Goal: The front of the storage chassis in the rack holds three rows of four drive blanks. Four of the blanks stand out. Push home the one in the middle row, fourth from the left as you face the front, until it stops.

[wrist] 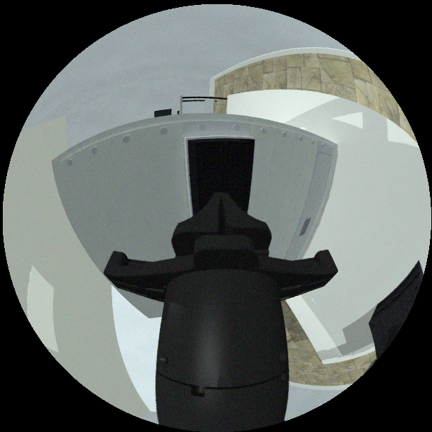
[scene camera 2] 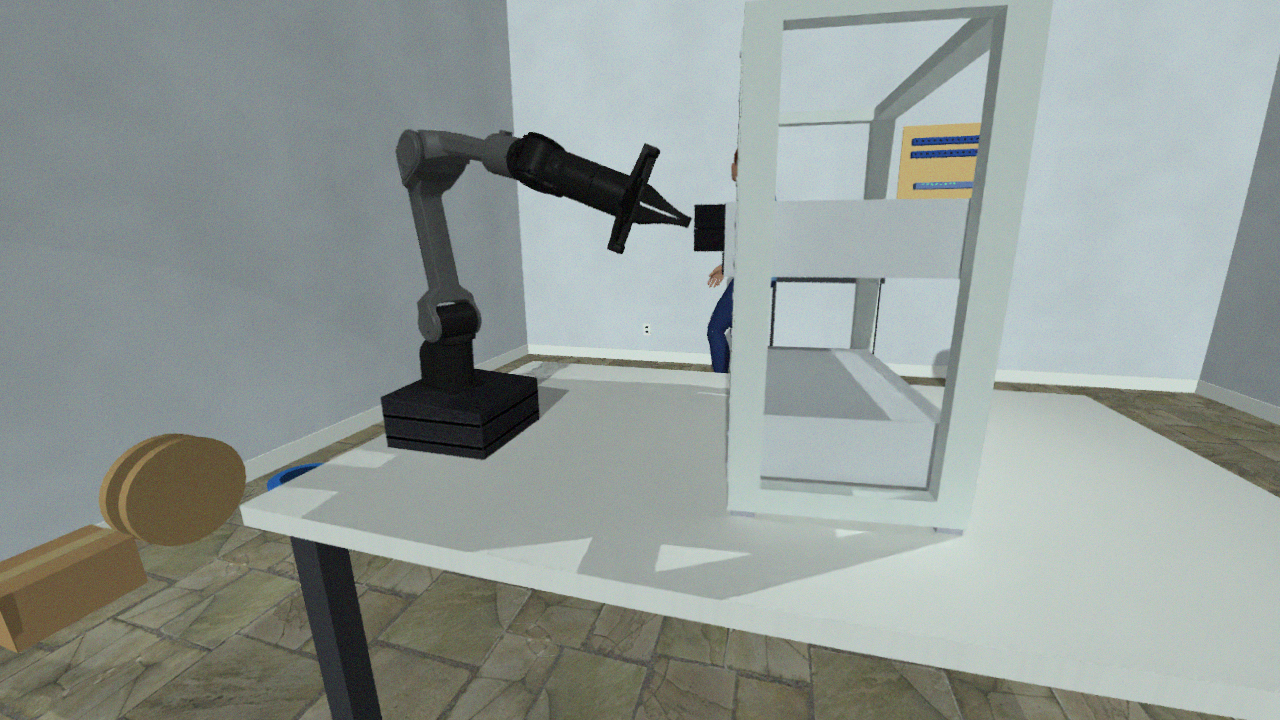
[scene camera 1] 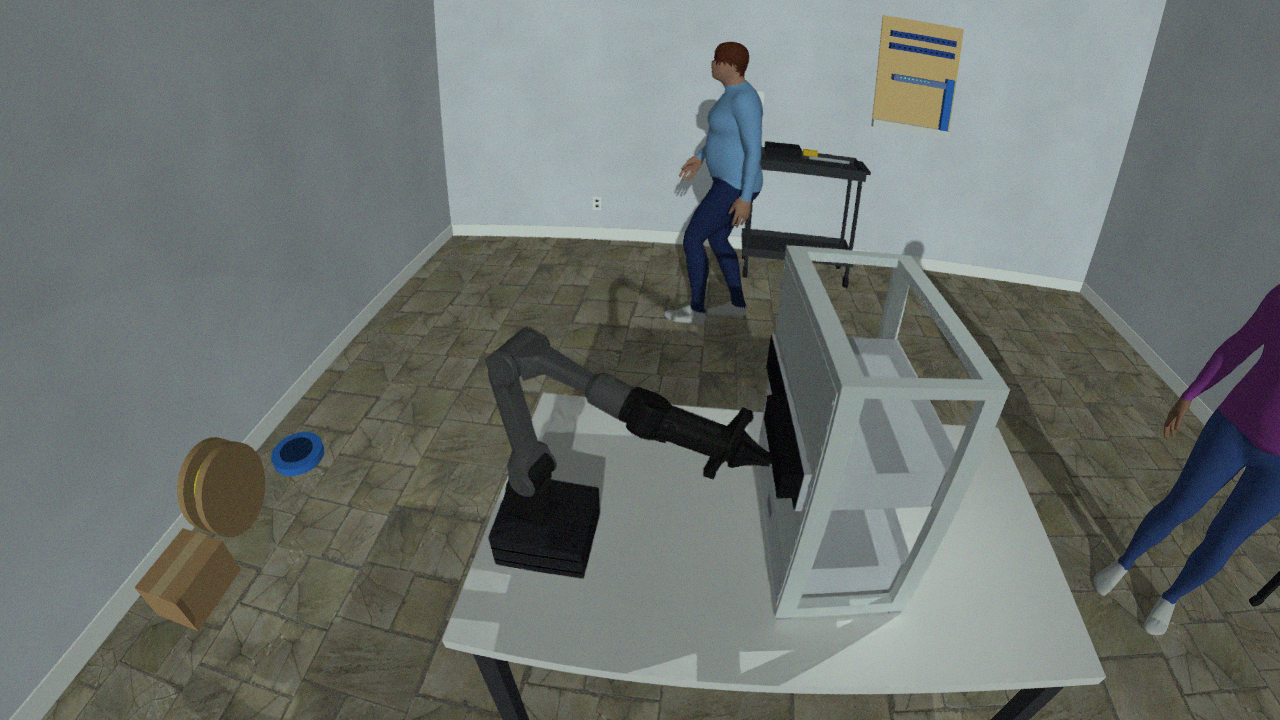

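Observation:
The storage chassis (scene camera 2: pixel 868 237) is a light grey box in the white rack (scene camera 1: pixel 921 390) (scene camera 2: pixel 754 313). Black drive blanks (scene camera 1: pixel 782 447) (scene camera 2: pixel 709 228) (wrist: pixel 220 167) are at its front. In scene camera 2, two dark blocks stand out, one above the other; single blanks and the named one cannot be told apart. My gripper (scene camera 1: pixel 767 460) (scene camera 2: pixel 688 221) (wrist: pixel 220 201) is shut and empty, fingertips together, pointing slightly down at the black front. In scene camera 2 the tips are close before the blocks; contact cannot be told. In the wrist view the fingers hide the lower part of the dark opening.
The rack and the arm's black base (scene camera 1: pixel 546 528) (scene camera 2: pixel 460 413) stand on a white table (scene camera 1: pixel 662 617) (scene camera 2: pixel 572 537). A person in blue (scene camera 1: pixel 735 134) stands behind, near a black cart (scene camera 1: pixel 810 167). A person in purple (scene camera 1: pixel 1257 394) stands at the right. A cardboard box (scene camera 1: pixel 187 577) is at the left.

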